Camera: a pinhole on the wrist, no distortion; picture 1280 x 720 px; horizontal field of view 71.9 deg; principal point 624.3 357.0 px. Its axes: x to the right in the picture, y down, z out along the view. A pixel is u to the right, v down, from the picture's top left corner.
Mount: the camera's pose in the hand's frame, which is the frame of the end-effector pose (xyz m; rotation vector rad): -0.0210 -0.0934 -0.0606 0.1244 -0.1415 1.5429
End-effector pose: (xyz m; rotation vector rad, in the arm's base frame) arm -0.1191 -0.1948 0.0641 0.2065 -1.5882 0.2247
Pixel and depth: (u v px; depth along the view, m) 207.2 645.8 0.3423
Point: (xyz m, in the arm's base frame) -0.2709 -0.5594 -0.0787
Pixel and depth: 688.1 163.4 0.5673
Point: -0.5684 -0.4772 0.1501
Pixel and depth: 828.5 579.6 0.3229
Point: -0.3559 -0.3381 -0.0467
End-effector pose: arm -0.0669 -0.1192 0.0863 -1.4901 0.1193 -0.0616
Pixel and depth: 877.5 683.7 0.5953
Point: -0.2445 0.4548 0.1588
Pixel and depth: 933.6 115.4 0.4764
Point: 0.0912 0.3015 0.1277
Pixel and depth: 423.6 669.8 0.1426
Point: -0.1269 -0.0494 0.2427
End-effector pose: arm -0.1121 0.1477 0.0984 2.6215 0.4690 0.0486
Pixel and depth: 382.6 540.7 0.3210
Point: -0.2470 0.2018 -0.2171
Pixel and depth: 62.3 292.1 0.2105
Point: -0.1918 0.3052 -0.1313
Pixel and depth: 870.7 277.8 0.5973
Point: -0.0311 -0.0654 -0.4113
